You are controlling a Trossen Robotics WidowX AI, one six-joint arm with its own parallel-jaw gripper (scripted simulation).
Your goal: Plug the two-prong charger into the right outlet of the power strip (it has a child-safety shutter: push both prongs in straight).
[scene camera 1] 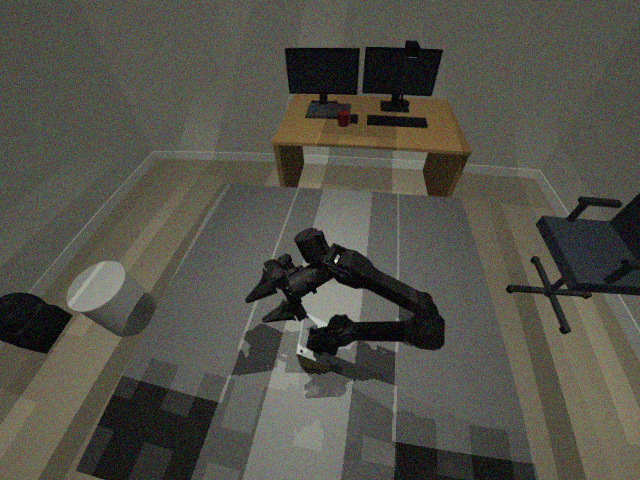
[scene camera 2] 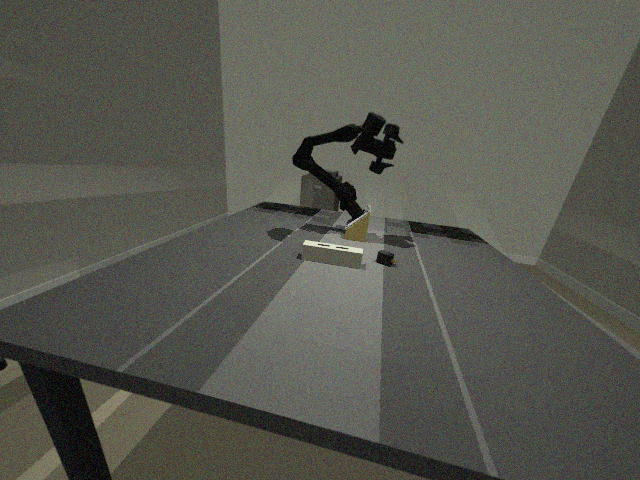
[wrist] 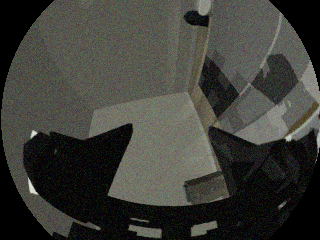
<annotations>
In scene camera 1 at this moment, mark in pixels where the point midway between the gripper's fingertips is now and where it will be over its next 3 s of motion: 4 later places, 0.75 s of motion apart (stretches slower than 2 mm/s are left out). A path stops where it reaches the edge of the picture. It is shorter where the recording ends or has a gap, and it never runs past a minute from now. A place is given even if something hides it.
My gripper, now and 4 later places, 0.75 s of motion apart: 254,311; 252,285; 262,274; 276,271; 292,272
</annotations>
